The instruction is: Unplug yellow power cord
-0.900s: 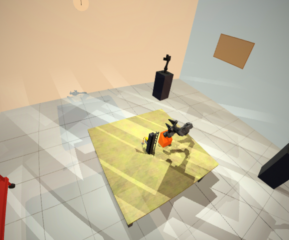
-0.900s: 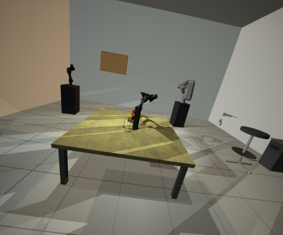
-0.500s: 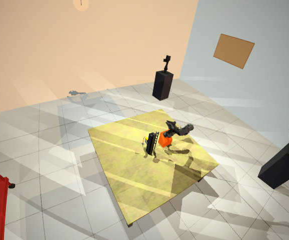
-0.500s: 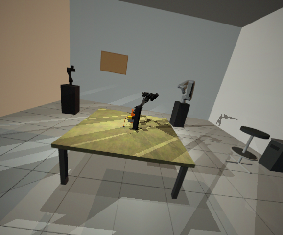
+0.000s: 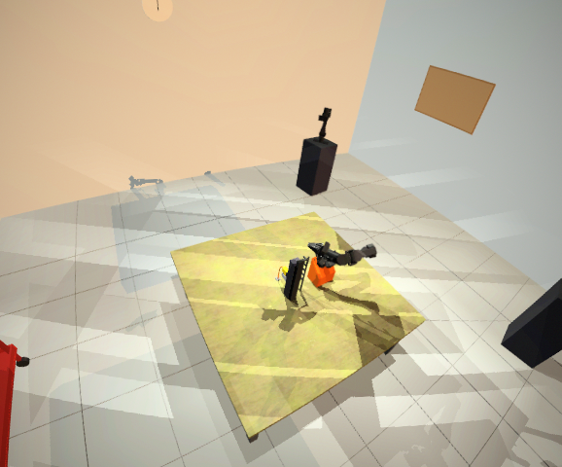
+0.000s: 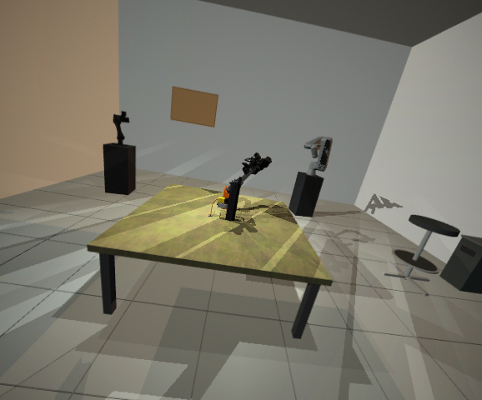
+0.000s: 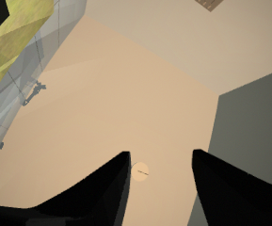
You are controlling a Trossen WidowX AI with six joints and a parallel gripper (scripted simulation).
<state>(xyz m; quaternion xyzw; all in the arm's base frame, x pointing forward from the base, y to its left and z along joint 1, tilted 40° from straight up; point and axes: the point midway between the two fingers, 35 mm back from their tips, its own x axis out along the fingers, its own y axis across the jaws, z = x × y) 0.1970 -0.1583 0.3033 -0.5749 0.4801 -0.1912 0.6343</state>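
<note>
The yellow plug lies 31 cm below my gripper tip and 10 cm to the right of it.
</note>
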